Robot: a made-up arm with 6 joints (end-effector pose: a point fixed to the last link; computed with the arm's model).
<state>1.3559 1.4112 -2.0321 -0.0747 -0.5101 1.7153</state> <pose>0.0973 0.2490 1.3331 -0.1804 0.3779 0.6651</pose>
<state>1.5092 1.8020 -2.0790 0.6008 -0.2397 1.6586</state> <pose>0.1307 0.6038 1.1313 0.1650 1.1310 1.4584</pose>
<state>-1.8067 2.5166 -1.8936 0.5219 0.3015 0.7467</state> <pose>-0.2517 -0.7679 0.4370 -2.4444 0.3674 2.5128</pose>
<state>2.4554 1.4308 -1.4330 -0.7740 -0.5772 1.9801</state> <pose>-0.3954 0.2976 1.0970 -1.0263 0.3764 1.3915</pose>
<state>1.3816 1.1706 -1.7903 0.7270 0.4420 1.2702</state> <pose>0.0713 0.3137 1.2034 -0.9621 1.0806 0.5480</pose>
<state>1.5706 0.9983 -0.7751 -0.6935 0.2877 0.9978</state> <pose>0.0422 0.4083 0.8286 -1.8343 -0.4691 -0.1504</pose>
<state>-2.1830 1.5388 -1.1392 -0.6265 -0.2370 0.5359</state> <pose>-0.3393 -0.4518 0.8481 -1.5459 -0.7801 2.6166</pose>
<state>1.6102 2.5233 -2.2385 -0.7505 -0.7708 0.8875</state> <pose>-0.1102 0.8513 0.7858 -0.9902 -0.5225 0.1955</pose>
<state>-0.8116 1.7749 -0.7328 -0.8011 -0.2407 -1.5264</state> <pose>0.3519 -0.3452 0.4826 2.4139 -0.2873 0.8865</pose>
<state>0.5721 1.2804 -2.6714 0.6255 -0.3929 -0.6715</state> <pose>-0.0942 -0.1338 1.3821 0.0777 0.4419 -1.7675</pose>
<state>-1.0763 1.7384 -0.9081 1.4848 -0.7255 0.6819</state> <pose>0.0509 -0.4903 0.5783 -2.3092 0.7169 2.1046</pose>
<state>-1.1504 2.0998 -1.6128 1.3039 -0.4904 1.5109</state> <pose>0.1347 -0.6912 0.6517 2.3963 1.0580 0.6660</pose>
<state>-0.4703 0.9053 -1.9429 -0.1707 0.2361 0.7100</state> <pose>-0.0590 -0.0095 1.3250 -0.6013 0.0180 -2.2729</pose>
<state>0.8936 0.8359 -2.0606 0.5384 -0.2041 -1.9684</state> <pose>-0.0702 -0.1477 1.3293 0.0318 -0.0069 -2.8365</pose>
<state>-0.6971 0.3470 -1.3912 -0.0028 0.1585 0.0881</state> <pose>-0.1731 0.1059 1.1702 -0.4145 -0.2314 -2.8680</pose>
